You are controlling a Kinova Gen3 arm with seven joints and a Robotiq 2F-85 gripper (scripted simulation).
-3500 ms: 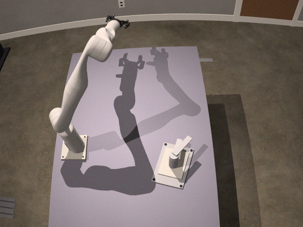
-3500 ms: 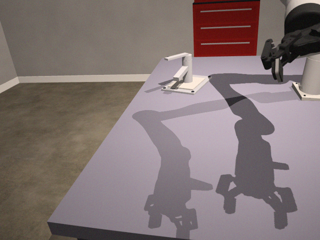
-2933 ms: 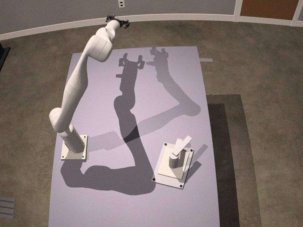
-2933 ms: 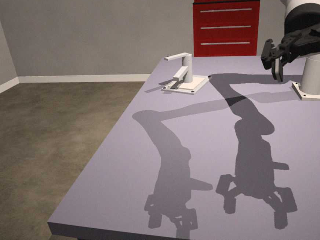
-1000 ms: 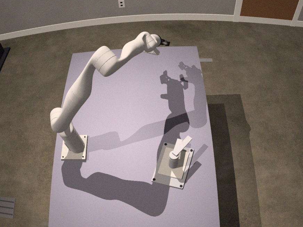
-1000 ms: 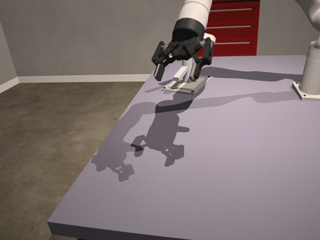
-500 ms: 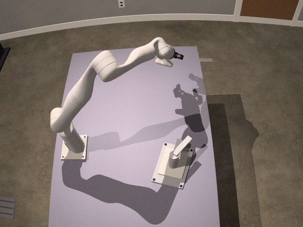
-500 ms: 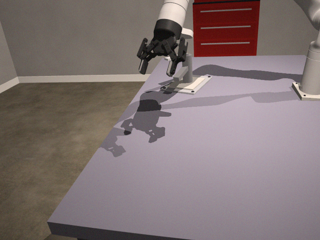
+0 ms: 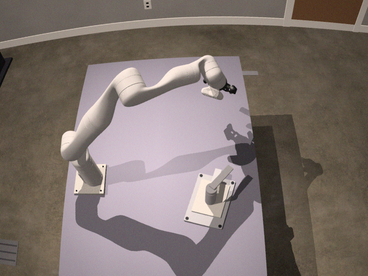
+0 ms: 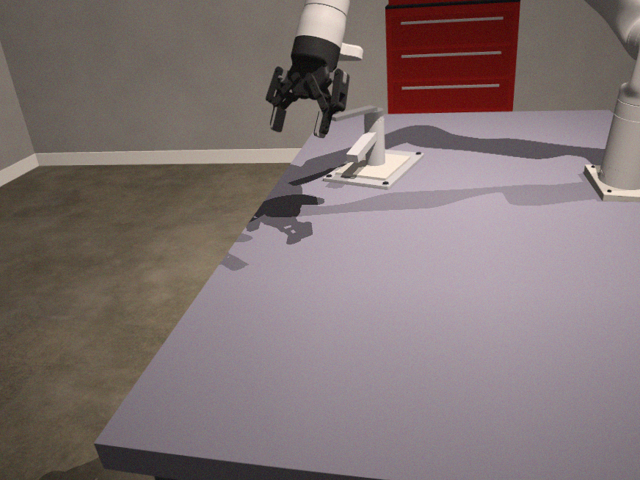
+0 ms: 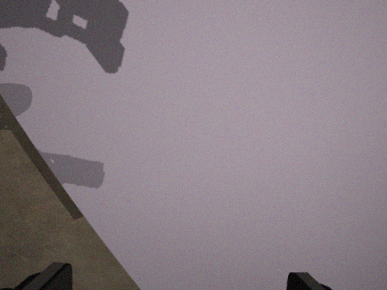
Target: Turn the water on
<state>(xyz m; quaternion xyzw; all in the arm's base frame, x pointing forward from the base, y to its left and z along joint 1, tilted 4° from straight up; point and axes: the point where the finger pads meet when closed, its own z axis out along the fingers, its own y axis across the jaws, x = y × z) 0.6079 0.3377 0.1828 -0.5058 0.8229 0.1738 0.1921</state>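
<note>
My hand is 40 cm to the left of the flat lever, 8 cm above it and 2 cm past it. Also, from my hand: tap (42 cm to the right, 13 cm below, 4 cm behind).
</note>
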